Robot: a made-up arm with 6 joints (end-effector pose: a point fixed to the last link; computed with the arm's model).
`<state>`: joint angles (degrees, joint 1 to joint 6).
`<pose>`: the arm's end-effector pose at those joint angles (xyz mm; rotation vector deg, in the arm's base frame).
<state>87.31 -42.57 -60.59 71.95 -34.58 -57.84</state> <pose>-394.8 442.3 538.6 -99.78 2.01 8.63</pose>
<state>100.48 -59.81 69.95 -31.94 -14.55 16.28</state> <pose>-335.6 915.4 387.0 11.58 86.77 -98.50</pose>
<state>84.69 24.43 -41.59 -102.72 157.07 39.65</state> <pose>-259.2 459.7 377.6 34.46 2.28 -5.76</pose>
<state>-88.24 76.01 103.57 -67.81 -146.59 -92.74</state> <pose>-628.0 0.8 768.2 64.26 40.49 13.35</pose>
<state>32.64 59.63 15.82 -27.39 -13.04 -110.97</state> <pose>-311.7 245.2 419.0 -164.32 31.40 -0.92</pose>
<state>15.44 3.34 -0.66 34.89 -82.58 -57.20</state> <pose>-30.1 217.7 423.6 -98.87 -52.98 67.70</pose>
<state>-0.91 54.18 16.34 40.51 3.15 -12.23</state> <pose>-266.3 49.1 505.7 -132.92 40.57 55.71</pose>
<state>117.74 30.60 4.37 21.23 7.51 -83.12</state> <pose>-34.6 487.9 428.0 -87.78 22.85 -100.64</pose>
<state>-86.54 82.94 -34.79 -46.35 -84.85 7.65</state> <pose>-369.8 -281.5 222.6 24.55 4.87 93.50</pose>
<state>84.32 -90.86 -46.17 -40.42 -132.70 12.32</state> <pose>-601.9 563.5 936.7 -67.74 110.52 28.81</pose>
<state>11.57 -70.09 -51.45 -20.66 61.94 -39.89</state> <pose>-279.7 364.5 885.7 16.99 73.18 63.39</pose>
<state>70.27 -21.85 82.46 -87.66 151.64 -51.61</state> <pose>-505.2 552.8 602.7 -153.61 22.71 16.45</pose>
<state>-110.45 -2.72 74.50 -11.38 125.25 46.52</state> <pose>-205.1 310.5 954.5 3.56 111.01 62.59</pose>
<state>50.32 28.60 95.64 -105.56 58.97 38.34</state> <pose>-121.4 17.4 173.3 8.02 35.20 110.45</pose>
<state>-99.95 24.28 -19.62 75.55 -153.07 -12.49</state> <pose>-662.7 98.6 394.5 96.11 29.63 90.94</pose>
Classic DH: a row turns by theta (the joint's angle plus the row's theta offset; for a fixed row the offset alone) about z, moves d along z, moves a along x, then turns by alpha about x. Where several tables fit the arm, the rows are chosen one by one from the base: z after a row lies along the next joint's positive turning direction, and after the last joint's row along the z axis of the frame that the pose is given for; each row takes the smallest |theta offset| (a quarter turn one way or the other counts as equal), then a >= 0, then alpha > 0; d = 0 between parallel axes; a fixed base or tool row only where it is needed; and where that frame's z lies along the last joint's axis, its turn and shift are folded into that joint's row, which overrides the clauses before.
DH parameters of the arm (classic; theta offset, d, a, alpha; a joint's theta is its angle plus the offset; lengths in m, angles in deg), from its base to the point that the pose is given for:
base (fixed): 0 0.5142 -0.1622 90
joint 1: 90 -0.2162 0.1618 -90
joint 2: 72.06 0.0103 0.1119 101.79
joint 3: 0 -0.3866 0.0425 -101.79
joint 4: -18.77 -0.1365 0.0368 -52.57
joint 5: 0 0.1254 0.0219 -127.43
joint 6: -64.16 -0.1633 -0.2283 -104.63
tool (fixed): -41.12 -0.2425 0 0

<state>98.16 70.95 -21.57 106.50 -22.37 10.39</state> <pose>-240.4 155.6 434.1 -83.09 58.85 -77.74</pose>
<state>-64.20 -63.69 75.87 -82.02 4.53 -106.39</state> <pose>-1.6 406.8 489.2 14.95 -34.54 49.03</pose>
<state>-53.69 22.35 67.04 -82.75 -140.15 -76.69</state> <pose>-500.2 665.0 381.5 58.61 -32.35 -21.70</pose>
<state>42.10 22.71 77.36 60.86 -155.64 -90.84</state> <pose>46.7 565.1 499.0 34.46 100.89 -77.85</pose>
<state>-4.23 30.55 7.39 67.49 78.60 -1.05</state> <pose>-467.9 418.0 247.6 -140.61 57.93 -47.20</pose>
